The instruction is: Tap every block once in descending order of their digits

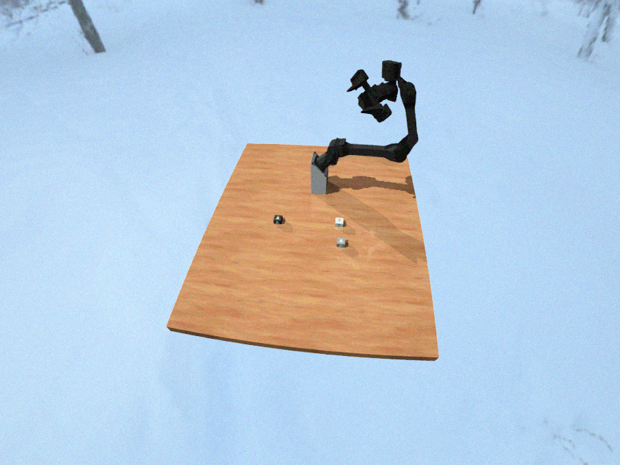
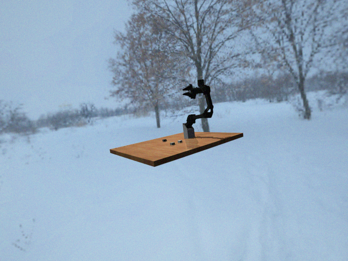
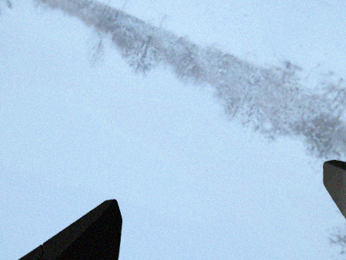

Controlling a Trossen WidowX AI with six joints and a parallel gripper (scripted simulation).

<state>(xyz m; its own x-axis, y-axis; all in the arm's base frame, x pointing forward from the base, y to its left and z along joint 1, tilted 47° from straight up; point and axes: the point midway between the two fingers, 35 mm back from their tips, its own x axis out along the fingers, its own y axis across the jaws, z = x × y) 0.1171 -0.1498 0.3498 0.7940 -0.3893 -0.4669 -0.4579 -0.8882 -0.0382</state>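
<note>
The black block is 48 cm below my gripper tip, 26 cm to the right of it and 13 cm ahead of it. Also, from my gripper tip: white block (48 cm below, 10 cm ahead, 1 cm to the right); grey block (48 cm below, 20 cm ahead, 1 cm to the left).
</note>
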